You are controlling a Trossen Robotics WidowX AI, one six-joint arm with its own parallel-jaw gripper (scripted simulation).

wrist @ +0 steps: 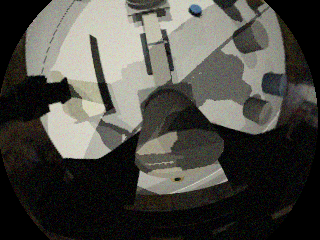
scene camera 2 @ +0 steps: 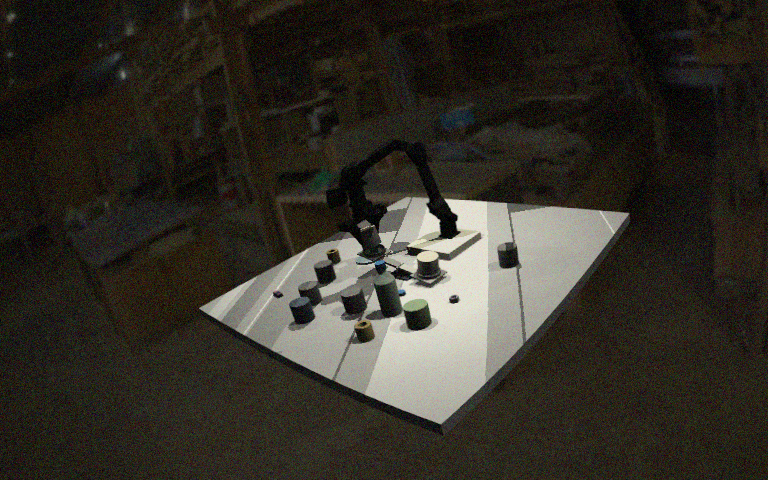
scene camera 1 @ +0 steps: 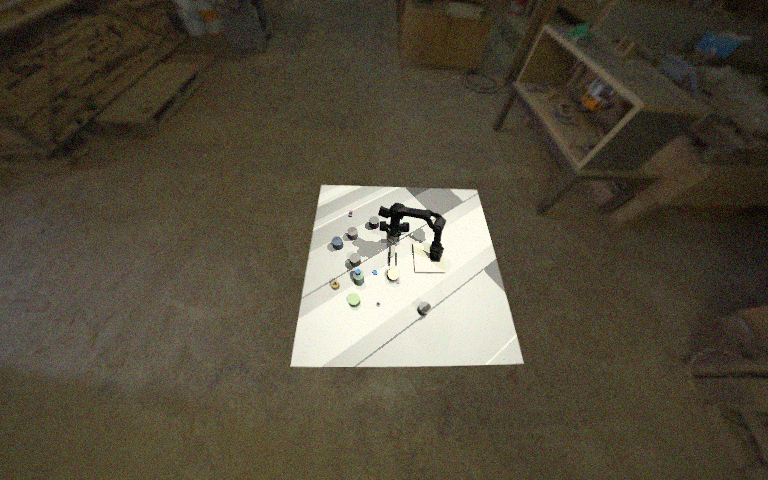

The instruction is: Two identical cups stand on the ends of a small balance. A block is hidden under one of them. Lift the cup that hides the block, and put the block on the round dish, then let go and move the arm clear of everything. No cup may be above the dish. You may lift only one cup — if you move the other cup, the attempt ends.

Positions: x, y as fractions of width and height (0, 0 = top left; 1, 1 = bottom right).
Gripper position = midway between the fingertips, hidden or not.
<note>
In view: my gripper (wrist: 0.54, 0.54) and a tall bottle (scene camera 2: 0.50, 0.59).
</note>
